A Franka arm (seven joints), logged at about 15 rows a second.
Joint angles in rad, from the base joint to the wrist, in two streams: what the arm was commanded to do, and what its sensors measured. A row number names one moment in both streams.
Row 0, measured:
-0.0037 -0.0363 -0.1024 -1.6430 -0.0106 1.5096 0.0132
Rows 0 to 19, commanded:
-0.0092 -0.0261 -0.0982 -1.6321 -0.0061 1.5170 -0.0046
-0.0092 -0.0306 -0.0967 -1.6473 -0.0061 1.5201 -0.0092
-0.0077 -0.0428 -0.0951 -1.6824 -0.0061 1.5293 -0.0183
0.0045 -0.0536 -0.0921 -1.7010 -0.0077 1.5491 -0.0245
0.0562 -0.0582 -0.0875 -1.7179 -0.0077 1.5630 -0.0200
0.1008 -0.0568 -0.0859 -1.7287 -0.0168 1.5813 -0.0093
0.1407 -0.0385 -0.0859 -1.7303 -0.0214 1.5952 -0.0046
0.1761 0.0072 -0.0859 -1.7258 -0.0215 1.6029 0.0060
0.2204 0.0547 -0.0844 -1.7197 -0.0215 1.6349 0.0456
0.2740 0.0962 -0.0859 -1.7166 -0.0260 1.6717 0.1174
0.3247 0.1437 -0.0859 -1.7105 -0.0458 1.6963 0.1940
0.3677 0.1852 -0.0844 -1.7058 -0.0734 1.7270 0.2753
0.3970 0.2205 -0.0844 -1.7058 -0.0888 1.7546 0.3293
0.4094 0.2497 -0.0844 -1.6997 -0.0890 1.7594 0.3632
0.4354 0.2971 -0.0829 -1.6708 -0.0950 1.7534 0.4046
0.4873 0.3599 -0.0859 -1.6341 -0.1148 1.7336 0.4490
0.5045 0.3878 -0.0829 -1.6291 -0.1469 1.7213 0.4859
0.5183 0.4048 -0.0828 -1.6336 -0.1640 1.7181 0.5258
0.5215 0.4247 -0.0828 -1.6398 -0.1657 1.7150 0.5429
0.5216 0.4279 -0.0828 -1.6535 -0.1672 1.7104 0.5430
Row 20, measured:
0.5250 0.3972 -0.0799 -1.6740 -0.1484 1.7420 0.5206
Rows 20 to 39, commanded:
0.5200 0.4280 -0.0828 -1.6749 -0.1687 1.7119 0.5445
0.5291 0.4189 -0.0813 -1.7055 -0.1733 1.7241 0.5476
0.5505 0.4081 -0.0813 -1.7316 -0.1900 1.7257 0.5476
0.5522 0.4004 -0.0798 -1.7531 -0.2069 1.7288 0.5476
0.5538 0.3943 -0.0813 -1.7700 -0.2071 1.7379 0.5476
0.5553 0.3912 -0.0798 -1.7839 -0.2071 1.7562 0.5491
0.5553 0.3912 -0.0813 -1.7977 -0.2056 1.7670 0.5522
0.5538 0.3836 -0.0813 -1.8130 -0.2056 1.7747 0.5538
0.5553 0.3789 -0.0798 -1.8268 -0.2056 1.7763 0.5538
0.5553 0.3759 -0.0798 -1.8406 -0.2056 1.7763 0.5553
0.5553 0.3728 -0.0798 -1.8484 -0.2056 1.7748 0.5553
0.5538 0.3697 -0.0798 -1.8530 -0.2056 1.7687 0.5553
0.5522 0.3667 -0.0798 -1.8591 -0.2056 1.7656 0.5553
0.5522 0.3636 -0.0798 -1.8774 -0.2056 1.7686 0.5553
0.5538 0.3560 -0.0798 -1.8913 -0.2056 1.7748 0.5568
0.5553 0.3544 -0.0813 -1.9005 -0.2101 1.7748 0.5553
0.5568 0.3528 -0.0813 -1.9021 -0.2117 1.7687 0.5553
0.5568 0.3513 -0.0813 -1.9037 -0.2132 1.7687 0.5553
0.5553 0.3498 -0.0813 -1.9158 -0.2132 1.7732 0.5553
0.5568 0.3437 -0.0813 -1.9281 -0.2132 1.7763 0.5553
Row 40, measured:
0.5547 0.3847 -0.0824 -1.8693 -0.1892 1.7487 0.5365
